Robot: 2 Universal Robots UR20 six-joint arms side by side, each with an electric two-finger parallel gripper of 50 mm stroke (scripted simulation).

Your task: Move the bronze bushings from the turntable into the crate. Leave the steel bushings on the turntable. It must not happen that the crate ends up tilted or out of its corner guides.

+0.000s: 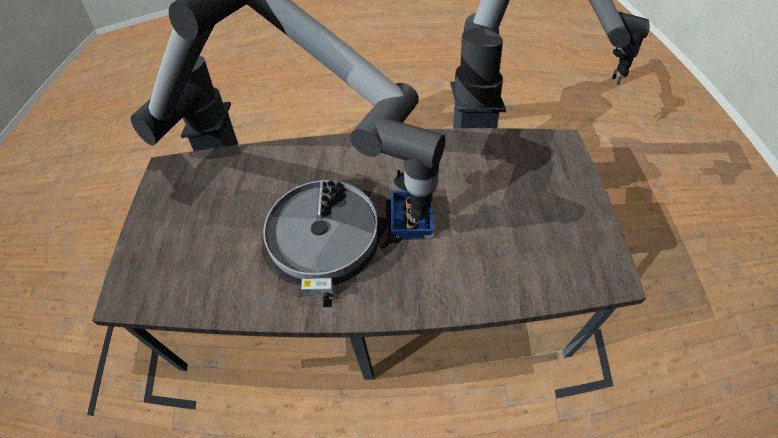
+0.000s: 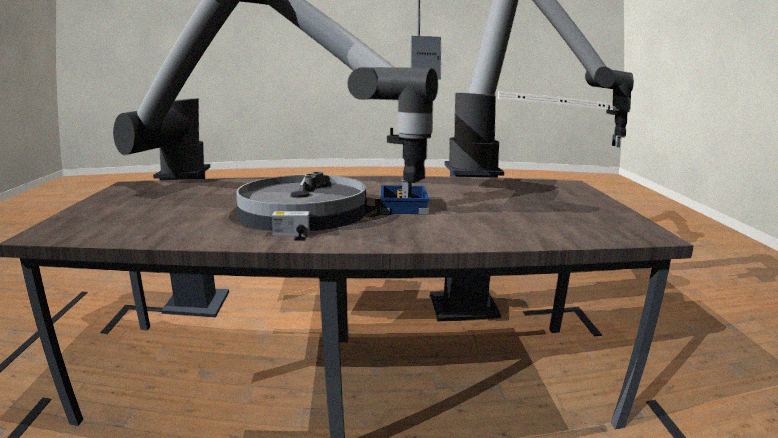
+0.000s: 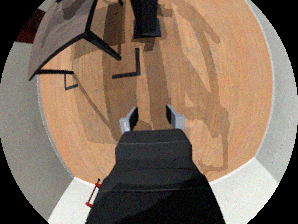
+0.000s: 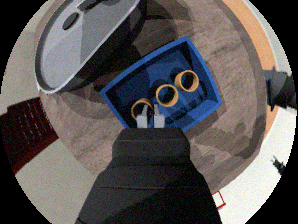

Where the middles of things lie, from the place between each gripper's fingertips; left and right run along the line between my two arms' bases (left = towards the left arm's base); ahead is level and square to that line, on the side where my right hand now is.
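Labels:
Measured from the blue crate [image 1: 398,198], my left hand is 1230 mm to the left of it, 780 mm short of it and 140 mm above it. My right hand is 10 mm to the left of the blue crate, 40 mm past it and 30 mm above it. Going by its middle, the blue crate is nearer to my right hand than to my left hand.

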